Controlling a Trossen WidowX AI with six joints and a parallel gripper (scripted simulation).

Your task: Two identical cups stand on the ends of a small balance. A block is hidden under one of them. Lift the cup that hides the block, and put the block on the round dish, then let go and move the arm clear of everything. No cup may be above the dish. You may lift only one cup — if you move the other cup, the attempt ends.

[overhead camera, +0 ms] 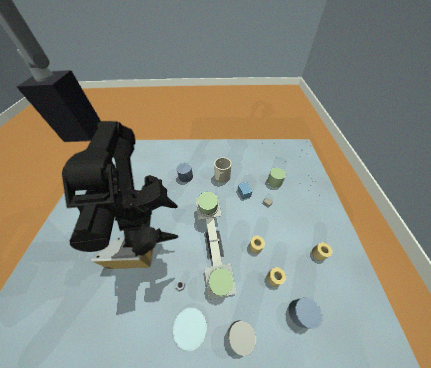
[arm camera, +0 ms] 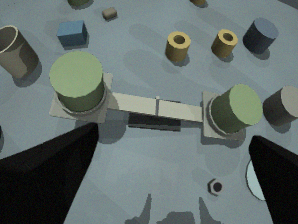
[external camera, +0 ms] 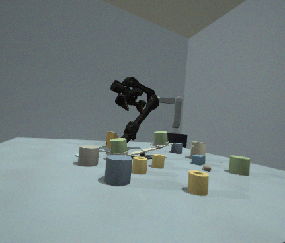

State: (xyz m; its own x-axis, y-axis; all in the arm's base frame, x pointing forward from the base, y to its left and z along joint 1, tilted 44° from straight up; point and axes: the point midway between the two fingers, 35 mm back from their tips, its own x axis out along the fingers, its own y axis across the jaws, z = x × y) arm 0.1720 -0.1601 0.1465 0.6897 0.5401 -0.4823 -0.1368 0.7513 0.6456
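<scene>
The grey block lies 19 cm below my gripper tip, 12 cm to the right of it and 11 cm ahead of it. From my gripper tip the other things lie so: pale round dish 24 cm to the right, 23 cm below, 2 cm ahead; blue cube 25 cm to the left, 24 cm ahead, 22 cm below; beige cup 35 cm to the left, 19 cm below, 14 cm ahead.
</scene>
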